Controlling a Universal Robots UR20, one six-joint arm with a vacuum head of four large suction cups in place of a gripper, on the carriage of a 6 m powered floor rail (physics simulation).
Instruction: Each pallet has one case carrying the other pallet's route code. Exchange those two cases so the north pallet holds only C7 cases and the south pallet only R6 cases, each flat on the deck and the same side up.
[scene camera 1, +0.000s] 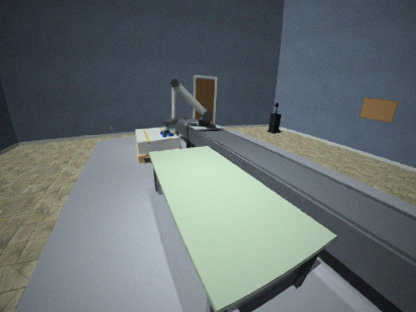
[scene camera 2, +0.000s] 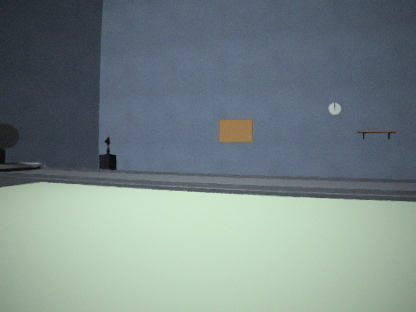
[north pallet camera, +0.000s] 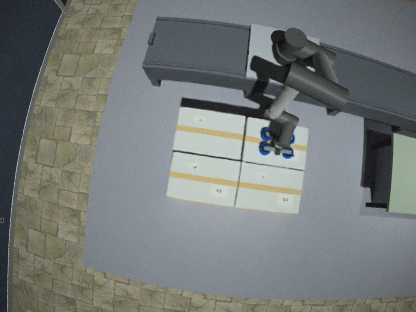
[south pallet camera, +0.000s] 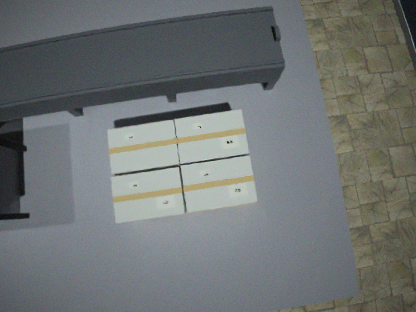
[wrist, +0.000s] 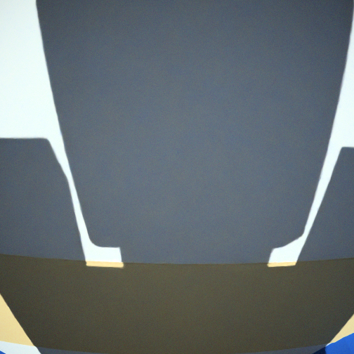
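Where they show: arm's base, origin of its link: (scene camera 1: 203, 125) (north pallet camera: 286, 55).
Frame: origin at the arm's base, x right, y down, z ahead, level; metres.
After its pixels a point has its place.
Observation:
My four-cup suction head (scene camera 1: 167, 133) (north pallet camera: 277, 143) @[z 0.813, x -0.004, y 0.180 m] with blue cups is at the top of the back-right case (north pallet camera: 255, 158) @[z 0.966, x 0.172, y 0.159 m] on the north pallet. Contact and suction cannot be told. In the wrist view the head's shadow covers white case top and tan tape (wrist: 12, 327). Three other white taped cases lie flat there: back left (north pallet camera: 210, 142) @[z 0.887, x 0.568, y 0.171 m], front left (north pallet camera: 200, 190) @[z 1.298, x 0.590, y 0.171 m] and front right (north pallet camera: 255, 199) @[z 1.310, x 0.119, y 0.171 m]. Four cases lie flat on the south pallet: back left (south pallet camera: 145, 160) @[z 0.919, x -4.349, y 0.171 m], back right (south pallet camera: 200, 152) @[z 0.915, x -4.811, y 0.171 m], front left (south pallet camera: 135, 212) @[z 1.334, x -4.222, y 0.172 m] and front right (south pallet camera: 210, 200) @[z 1.315, x -4.840, y 0.172 m]. Route codes are too blurred to read surely.
A pale green table (scene camera 1: 220, 210) @[z 1.006, x -2.552, y 0.040 m] (scene camera 2: 200, 240) @[z 1.021, x -2.277, y 0.040 m] (north pallet camera: 405, 175) @[z 0.914, x -1.460, y 0.040 m] stands between the pallets. The grey floor rail (scene camera 1: 310, 170) (north pallet camera: 200, 47) (south pallet camera: 150, 60) runs behind them. A black pedestal (scene camera 1: 274, 123) (scene camera 2: 107, 161) stands beyond the rail.

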